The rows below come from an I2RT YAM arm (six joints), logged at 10 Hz.
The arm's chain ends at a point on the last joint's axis. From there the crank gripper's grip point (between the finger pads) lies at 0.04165 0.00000 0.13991 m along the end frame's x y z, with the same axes.
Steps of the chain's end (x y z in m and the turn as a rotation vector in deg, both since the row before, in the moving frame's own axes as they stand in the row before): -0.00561, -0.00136, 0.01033, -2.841, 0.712, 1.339; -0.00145, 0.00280, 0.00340, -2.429, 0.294, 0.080; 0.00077, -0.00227, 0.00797, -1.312, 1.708, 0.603; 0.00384, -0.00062, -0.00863, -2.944, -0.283, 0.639; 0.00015, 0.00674, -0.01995, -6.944, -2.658, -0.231; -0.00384, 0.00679, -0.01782, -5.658, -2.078, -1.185
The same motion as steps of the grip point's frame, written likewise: -0.00397, 0.00655, 0.00961, -2.841, 0.712, 1.339; -0.00074, 0.00878, 0.00306, -2.429, 0.294, 0.080; 0.00490, 0.00138, 0.00662, -1.312, 1.708, 0.603; 0.00311, 0.00703, -0.00862, -2.944, -0.283, 0.639; -0.00633, 0.02361, -0.01919, -6.944, -2.658, -0.231; -0.00880, 0.01985, -0.01704, -5.658, -2.078, -1.185
